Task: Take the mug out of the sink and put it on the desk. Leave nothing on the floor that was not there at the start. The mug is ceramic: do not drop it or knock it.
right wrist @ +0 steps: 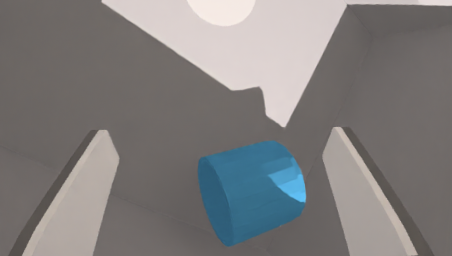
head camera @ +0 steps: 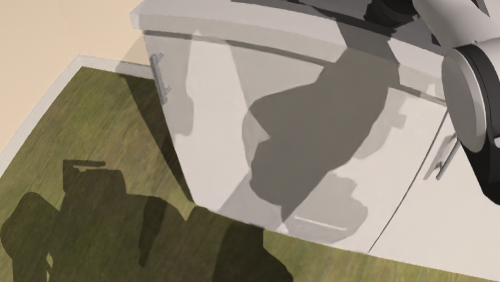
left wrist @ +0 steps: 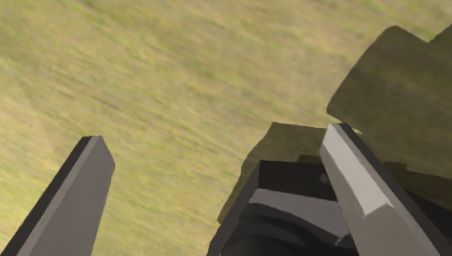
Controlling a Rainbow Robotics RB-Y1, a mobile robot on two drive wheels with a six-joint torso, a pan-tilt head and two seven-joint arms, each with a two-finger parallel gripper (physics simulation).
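Frame: origin at the robot's base, x back, y left, z down, level; centimetres.
Seen in the pictures: left gripper, between the fingertips: (left wrist: 218,143); right gripper, between the fingertips: (right wrist: 220,143) (head camera: 390,22).
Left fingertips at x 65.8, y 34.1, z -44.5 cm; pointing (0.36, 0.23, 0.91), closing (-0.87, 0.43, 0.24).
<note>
A point is followed by its place in that frame.
The blue mug (right wrist: 255,192) @(x -50.1, y -5.5, z -79.7 cm) lies on its side in the grey sink (right wrist: 130,100) in the right wrist view, its rim side toward the left of the picture. No handle shows on it. My right gripper (right wrist: 220,143) @(x -51.9, y 3.1, z -86.8 cm) is open, with one finger to each side of the mug in the picture and a gap between each finger and the mug. My left gripper (left wrist: 218,143) @(x 65.8, y 34.1, z -44.5 cm) is open over the floor, with nothing between its fingers. The mug and both grippers' fingertips do not show in the head camera view.
A white cabinet (head camera: 215,150) @(x -33.9, y 36.5, z -50.7 cm) with a light countertop edge (head camera: 200,22) @(x -31.8, y 33.4, z -90.2 cm) fills the middle of the head camera view. The green floor (head camera: 130,145) @(x -52.4, y 96.1, z -0.1 cm) (left wrist: 175,75) @(x 81.6, y 21.5, z -0.1 cm) and a beige wall (head camera: 40,30) @(x -71.7, y 170.2, z -44.1 cm) lie at the left. Part of the robot's black base (left wrist: 290,175) @(x 49.5, y 16.8, z -10.9 cm) shows below the left gripper.
</note>
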